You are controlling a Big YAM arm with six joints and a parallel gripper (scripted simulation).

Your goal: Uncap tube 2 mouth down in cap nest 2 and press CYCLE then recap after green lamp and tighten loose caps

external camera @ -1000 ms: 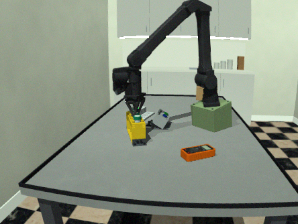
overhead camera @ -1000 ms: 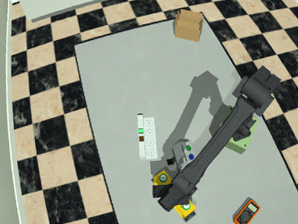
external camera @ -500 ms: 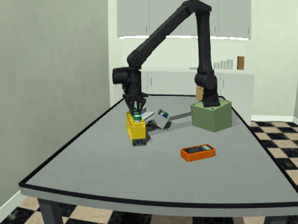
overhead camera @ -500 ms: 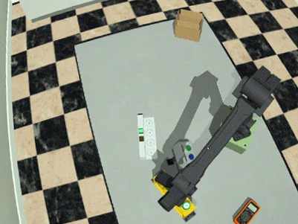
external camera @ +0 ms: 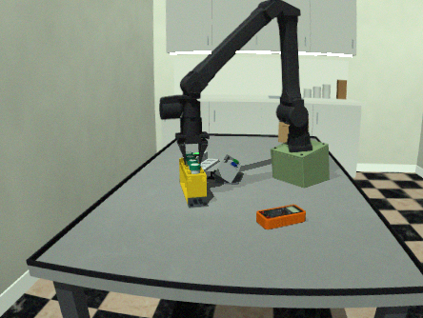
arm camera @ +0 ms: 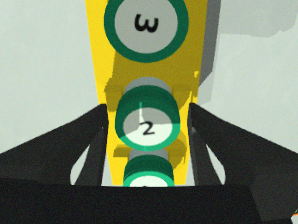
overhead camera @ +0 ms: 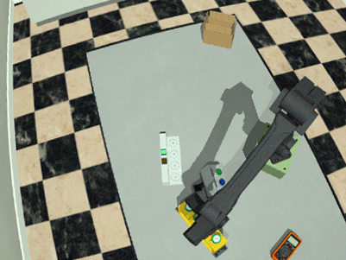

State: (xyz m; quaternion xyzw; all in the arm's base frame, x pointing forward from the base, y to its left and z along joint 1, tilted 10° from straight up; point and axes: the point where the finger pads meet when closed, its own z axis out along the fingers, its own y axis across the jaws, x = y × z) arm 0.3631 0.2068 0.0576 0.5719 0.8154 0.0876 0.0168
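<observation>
The cap lies right at my hand. Also, from my hand: grey key housing 19 cm to the right, 10 cm behind, 6 cm below; green READY key 21 cm to the right, 12 cm behind, 5 cm below; blue cycle key 17 cm to the right, 12 cm behind, 5 cm below.
</observation>
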